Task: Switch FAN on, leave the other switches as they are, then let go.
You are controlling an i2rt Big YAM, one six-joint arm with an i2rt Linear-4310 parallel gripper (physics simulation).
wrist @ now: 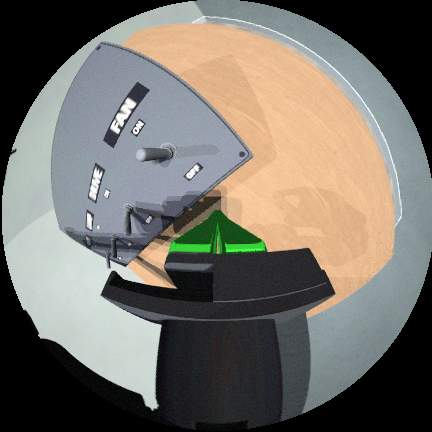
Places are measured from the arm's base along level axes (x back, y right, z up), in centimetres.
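Pixels of known places: gripper, fingertip midpoint: (217, 214).
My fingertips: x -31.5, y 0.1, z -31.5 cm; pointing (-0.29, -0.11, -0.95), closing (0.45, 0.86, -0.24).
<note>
Behind a point stands the place of what it marks.
The grey switch panel (80, 130) @(x -50.5, y -9.5, z -26.8 cm) fills the left of the wrist view. The FAN lever (150, 154) @(x -39.5, y -1.6, z -28.7 cm) stands between its ON label (137, 127) @(x -44.4, y -3.1, z -30.6 cm) and its OFF label (193, 172) @(x -36.8, y -1.4, z -34.7 cm). Its tip points left in the view, away from OFF, and it appears tilted to the ON side. The DRIVE lever (128, 221) @(x -35.8, y -12.9, z -30.7 cm) points down in the view, unlike the FAN lever. Smaller levers (114, 246) @(x -33.5, y -24.7, z -30.9 cm) (108, 260) @(x -30.9, y -36.4, z -30.9 cm) lie farther along; their positions are hard to read. My gripper (217, 214) @(x -31.5, y 0.1, z -31.5 cm) is shut and empty, with its green fingertips below and right of the FAN lever, apart from it.
The wood-coloured table top (320, 150) @(x -32.2, y 18.2, z -42.2 cm) lies beyond the panel's right edge, with shadows on it. A pale, translucent rim (350, 72) curves along the table's far side. The panel's near corner (242, 154) @(x -36.0, y 4.8, z -35.6 cm) is above and right of my fingertips.
</note>
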